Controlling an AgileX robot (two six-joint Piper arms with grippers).
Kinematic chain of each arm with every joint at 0, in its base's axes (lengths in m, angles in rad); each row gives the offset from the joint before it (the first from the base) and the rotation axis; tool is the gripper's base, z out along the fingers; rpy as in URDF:
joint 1: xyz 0 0 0.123 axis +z
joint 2: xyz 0 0 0 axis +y
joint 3: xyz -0.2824 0 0.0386 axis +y
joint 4: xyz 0.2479 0 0.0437 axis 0.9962 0 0.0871
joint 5: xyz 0 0 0 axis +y
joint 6: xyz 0.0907 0 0.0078 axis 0.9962 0 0.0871
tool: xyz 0 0 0 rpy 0 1.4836 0
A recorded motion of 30 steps. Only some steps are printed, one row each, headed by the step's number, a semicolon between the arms.
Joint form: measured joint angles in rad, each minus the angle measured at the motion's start. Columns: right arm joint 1, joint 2, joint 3, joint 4, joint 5, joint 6; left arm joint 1, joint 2, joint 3, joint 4, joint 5, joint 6.
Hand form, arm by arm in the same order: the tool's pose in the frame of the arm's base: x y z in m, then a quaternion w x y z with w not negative. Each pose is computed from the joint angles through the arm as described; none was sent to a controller.
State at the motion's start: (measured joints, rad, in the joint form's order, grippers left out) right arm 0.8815 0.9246 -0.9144 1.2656 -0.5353 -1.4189; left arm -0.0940 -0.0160 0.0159 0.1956 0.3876 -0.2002
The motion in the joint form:
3: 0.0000 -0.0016 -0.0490 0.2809 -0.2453 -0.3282; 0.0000 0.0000 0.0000 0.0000 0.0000 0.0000
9: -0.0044 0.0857 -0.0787 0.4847 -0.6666 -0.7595; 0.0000 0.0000 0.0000 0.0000 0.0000 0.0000
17: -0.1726 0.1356 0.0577 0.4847 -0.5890 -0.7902; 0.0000 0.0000 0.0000 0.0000 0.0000 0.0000
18: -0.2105 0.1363 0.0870 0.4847 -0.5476 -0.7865; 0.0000 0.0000 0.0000 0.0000 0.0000 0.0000
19: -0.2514 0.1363 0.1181 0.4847 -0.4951 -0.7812; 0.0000 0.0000 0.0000 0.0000 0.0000 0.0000
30: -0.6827 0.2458 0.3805 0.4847 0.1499 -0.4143; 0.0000 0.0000 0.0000 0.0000 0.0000 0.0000
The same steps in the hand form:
3: 0.1577 0.0908 0.4349 0.74409 -0.06630 0.66477 -0.00296; 0.0522 0.0018 0.1744 0.59638 0.00828 0.80265 -0.00411
9: 0.1698 0.0736 0.4093 0.60547 -0.06309 0.75265 -0.25089; 0.0522 0.0018 0.1744 0.59638 0.00828 0.80265 -0.00411
17: 0.1928 0.0590 0.3618 0.53644 -0.09238 0.77233 -0.32741; 0.0522 0.0018 0.1744 0.59638 0.00828 0.80265 -0.00411
18: 0.1959 0.0546 0.3530 0.52891 -0.09806 0.77625 -0.32875; 0.0522 0.0018 0.1744 0.59638 0.00828 0.80265 -0.00411
19: 0.1990 0.0501 0.3437 0.52240 -0.10530 0.78081 -0.32611; 0.0522 0.0018 0.1744 0.59638 0.00828 0.80265 -0.00411
30: 0.2219 0.0105 0.2366 0.45872 -0.03135 0.87723 -0.13805; 0.0522 0.0018 0.1744 0.59638 0.00828 0.80265 -0.00411

